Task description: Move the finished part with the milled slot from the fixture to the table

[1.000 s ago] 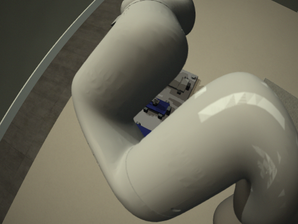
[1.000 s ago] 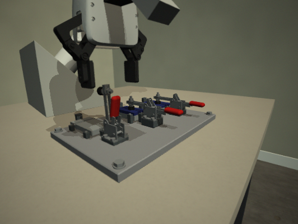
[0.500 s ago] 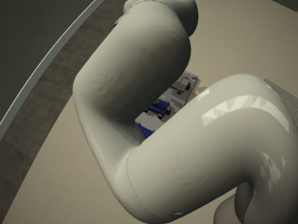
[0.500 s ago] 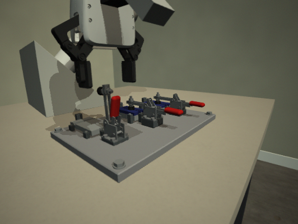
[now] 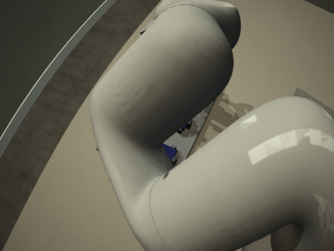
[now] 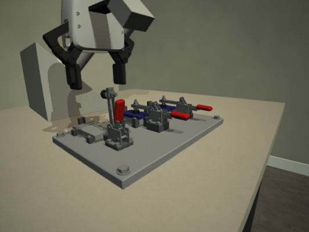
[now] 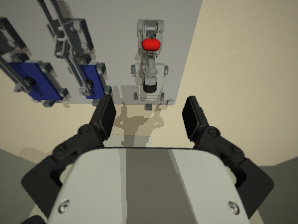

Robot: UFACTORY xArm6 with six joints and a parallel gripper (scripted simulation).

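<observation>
Now: the grey finished part 100 mm below my hand and 50 mm behind it. Round my hand: blue blank: 220 mm to the left, 100 mm below, 20 mm behind; then grey fixture plate: 120 mm below, 110 mm to the left, 20 mm ahead.
</observation>
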